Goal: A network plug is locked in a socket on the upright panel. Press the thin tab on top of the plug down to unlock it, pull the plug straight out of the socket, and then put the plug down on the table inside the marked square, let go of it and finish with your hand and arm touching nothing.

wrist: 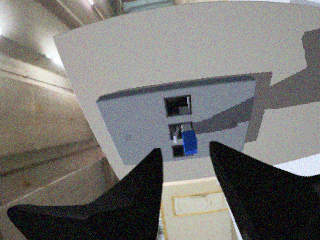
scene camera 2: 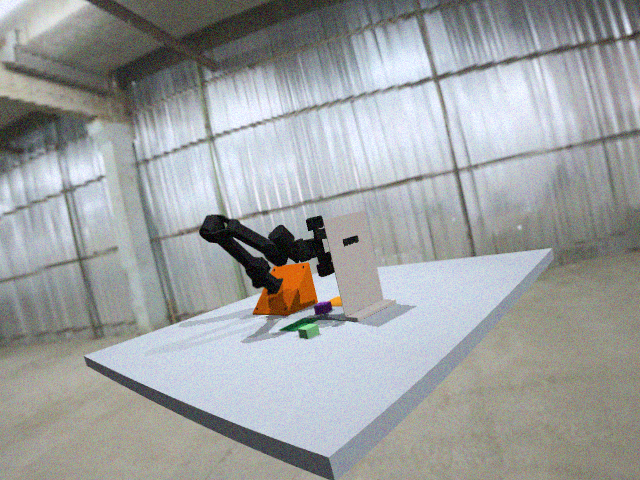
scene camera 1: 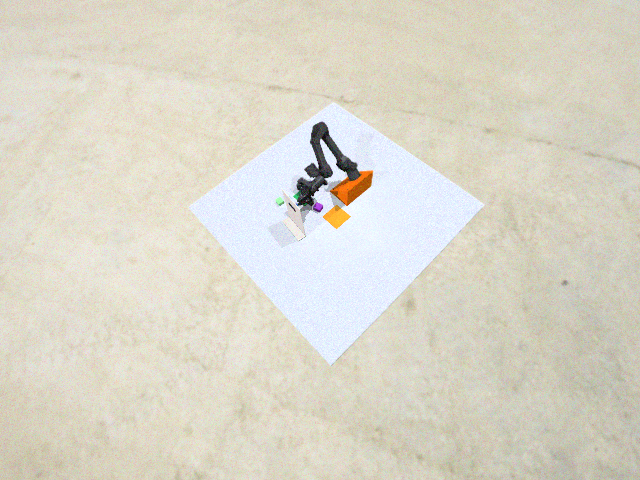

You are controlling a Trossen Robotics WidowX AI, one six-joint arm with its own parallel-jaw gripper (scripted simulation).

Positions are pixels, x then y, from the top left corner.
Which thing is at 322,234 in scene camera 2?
The gripper.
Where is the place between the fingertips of the gripper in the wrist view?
185,151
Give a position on a socket panel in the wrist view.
At 238,79
